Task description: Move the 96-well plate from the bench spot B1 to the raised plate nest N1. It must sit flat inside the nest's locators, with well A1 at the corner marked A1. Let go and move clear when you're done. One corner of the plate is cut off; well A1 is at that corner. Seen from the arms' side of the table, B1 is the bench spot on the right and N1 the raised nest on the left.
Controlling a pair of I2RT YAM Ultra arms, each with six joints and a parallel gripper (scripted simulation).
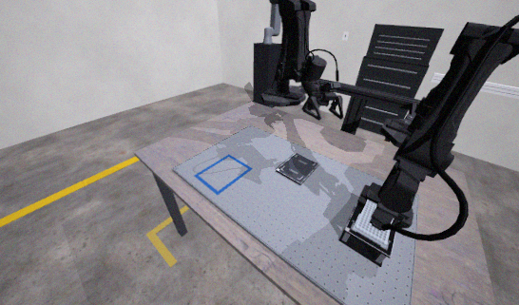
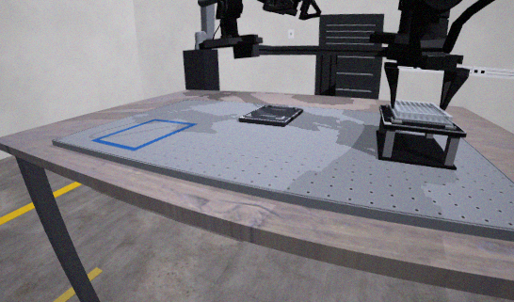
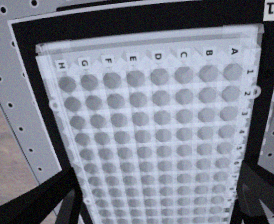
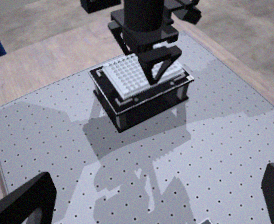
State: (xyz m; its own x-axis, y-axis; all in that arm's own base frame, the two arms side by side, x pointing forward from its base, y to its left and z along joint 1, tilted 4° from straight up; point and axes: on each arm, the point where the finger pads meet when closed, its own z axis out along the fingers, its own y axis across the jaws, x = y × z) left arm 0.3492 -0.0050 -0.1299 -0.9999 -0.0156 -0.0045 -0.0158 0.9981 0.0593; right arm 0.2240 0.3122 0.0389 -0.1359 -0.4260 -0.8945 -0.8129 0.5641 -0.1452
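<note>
Right now my left hand is 10 mm above the white 96-well plate.
</note>
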